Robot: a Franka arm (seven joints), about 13 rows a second.
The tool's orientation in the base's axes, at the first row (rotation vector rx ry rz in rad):
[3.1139 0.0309 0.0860]
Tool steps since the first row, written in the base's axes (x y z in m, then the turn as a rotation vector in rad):
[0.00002 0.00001 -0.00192 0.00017 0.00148 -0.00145]
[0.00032 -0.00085 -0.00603 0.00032 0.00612 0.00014]
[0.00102 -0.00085 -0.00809 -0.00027 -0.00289 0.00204]
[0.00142 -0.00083 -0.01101 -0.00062 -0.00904 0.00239]
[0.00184 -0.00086 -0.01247 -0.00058 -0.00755 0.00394]
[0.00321 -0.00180 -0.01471 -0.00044 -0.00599 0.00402]
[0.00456 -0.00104 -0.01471 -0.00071 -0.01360 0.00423]
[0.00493 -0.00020 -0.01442 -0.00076 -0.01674 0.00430]
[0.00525 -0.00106 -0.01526 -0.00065 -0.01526 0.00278]
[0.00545 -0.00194 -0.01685 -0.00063 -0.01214 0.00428]
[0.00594 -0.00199 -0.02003 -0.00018 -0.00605 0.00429]
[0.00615 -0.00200 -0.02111 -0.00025 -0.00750 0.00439]
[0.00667 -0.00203 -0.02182 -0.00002 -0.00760 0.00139]
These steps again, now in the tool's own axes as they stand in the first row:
[-0.00009 -0.00006 0.00192 0.00012 -0.00151 0.00142]
[-0.00003 0.00069 0.00606 0.00045 -0.00611 -0.00028]
[0.00056 0.00065 0.00815 -0.00022 0.00294 -0.00198]
[0.00080 0.00056 0.01109 -0.00067 0.00909 -0.00219]
[0.00113 0.00056 0.01257 -0.00052 0.00764 -0.00377]
[0.00236 0.00146 0.01491 -0.00034 0.00609 -0.00388]
[0.00372 0.00073 0.01496 -0.00076 0.01369 -0.00391]
[0.00413 -0.00009 0.01467 -0.00087 0.01683 -0.00390]
[0.00438 0.00075 0.01555 -0.00081 0.01531 -0.00242]
[0.00448 0.00159 0.01717 -0.00064 0.01224 -0.00399]
[0.00479 0.00156 0.02037 -0.00007 0.00616 -0.00414]
[0.00494 0.00155 0.02146 -0.00016 0.00761 -0.00420]
[0.00542 0.00157 0.02220 -0.00010 0.00763 -0.00119]

